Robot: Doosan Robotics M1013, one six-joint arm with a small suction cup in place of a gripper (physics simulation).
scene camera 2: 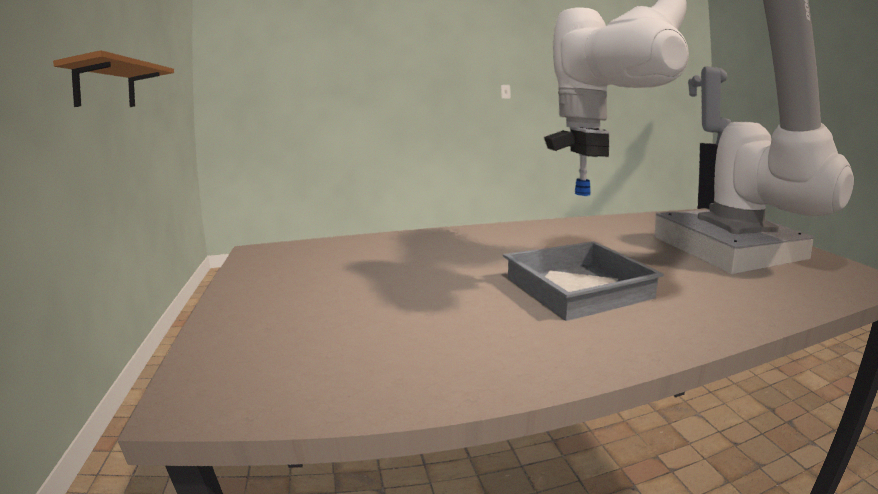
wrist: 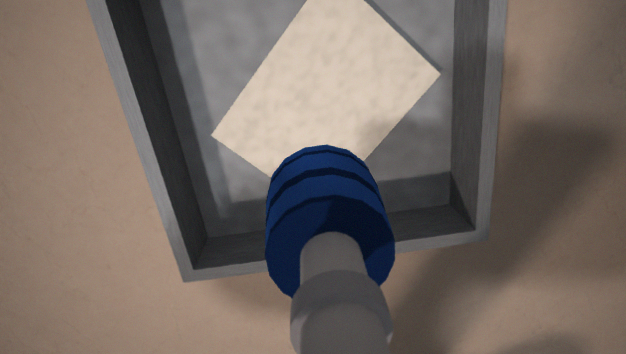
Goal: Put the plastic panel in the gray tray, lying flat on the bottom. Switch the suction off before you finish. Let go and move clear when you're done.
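Where they show: hand at its tool point: [scene camera 2: 582, 194] [wrist: 322, 196]; arm's base at its link origin: [scene camera 2: 737, 224].
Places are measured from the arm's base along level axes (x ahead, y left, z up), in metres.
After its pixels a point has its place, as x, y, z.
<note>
The cream plastic panel [scene camera 2: 575, 281] @[0.555, 0.134, -0.056] [wrist: 327, 85] @[0.570, 0.145, -0.056] lies flat on the bottom of the gray tray [scene camera 2: 610, 297] @[0.539, 0.269, -0.041] [wrist: 492, 125] @[0.554, 0.033, -0.015], turned at an angle to its walls. In the wrist view one end of the panel is partly hidden behind the cup. My gripper, the blue suction cup [scene camera 2: 582, 194] [wrist: 325, 155], hangs high above the tray with a wide gap below it. It is open and holds nothing.
The tray stands on the brown table [scene camera 2: 343, 368] @[0.983, 0.379, -0.065], with its raised walls around the panel. The robot's base [scene camera 2: 761, 254] @[0.058, 0.171, -0.029] is at the table's back right. A wooden shelf [scene camera 2: 116, 63] is on the left wall.
</note>
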